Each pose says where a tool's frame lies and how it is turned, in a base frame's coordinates. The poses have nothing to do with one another.
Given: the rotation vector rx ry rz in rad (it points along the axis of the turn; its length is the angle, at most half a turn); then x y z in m.
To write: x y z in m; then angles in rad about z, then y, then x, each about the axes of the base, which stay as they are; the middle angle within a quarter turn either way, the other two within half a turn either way. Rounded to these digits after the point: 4 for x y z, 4 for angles.
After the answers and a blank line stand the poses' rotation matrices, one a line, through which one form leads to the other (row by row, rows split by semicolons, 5 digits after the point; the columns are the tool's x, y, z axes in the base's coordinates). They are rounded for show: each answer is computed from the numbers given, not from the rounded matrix.
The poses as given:
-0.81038 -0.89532 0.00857 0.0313 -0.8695 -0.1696
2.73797 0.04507 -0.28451 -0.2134 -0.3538 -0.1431
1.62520 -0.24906 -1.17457 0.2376 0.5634 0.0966
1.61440 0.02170 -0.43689 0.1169 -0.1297 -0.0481
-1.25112 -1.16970 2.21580 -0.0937 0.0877 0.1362
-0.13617 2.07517 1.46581 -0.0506 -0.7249 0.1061
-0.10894 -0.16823 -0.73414 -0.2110 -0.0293 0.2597
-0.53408 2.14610 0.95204 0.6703 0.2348 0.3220
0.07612 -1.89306 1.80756 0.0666 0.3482 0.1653
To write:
0.0313 -0.8695 -0.1696 -0.4529 -0.7699 -1.0532
-0.2134 -0.3538 -0.1431 -0.0719 -0.1929 2.7440
0.2376 0.5634 0.0966 -0.6579 -0.8976 1.4905
0.1169 -0.1297 -0.0481 -0.2877 -0.2680 1.5983
-0.0937 0.0877 0.1362 -2.9671 -0.9724 1.0638
-0.0506 -0.7249 0.1061 2.6848 0.4141 -1.8141
-0.2110 -0.0293 0.2597 -0.7457 -0.1146 -0.1593
0.6703 0.2348 0.3220 2.3937 0.4602 -2.1232
0.0666 0.3482 0.1653 2.7236 -0.3296 1.5465

0.64557 0.31414 -0.69610; 0.32741 0.70963 0.62389; 0.68996 -0.63067 0.35526
0.97892 0.07050 -0.19169; -0.00780 -0.92496 -0.37999; -0.20409 0.37347 -0.90491
0.49338 0.38122 -0.78182; -0.66571 -0.41301 -0.62149; -0.55983 0.82710 0.05001
0.92465 0.27364 -0.26483; -0.24605 -0.10145 -0.96393; -0.29064 0.95647 -0.02648
-0.55476 0.09782 -0.82624; 0.62703 -0.60358 -0.49247; -0.54687 -0.79128 0.27351
-0.82163 -0.40375 0.40238; 0.24426 0.38842 0.88852; -0.51503 0.82832 -0.22051
0.72980 0.67403 -0.11436; -0.65657 0.73762 0.15755; 0.19055 -0.03990 0.98087
-0.65688 -0.60934 0.44409; -0.07973 0.64181 0.76271; -0.74977 0.46560 -0.47017
-0.86472 -0.38404 -0.32368; 0.30560 0.10912 -0.94589; 0.39858 -0.91684 0.02300

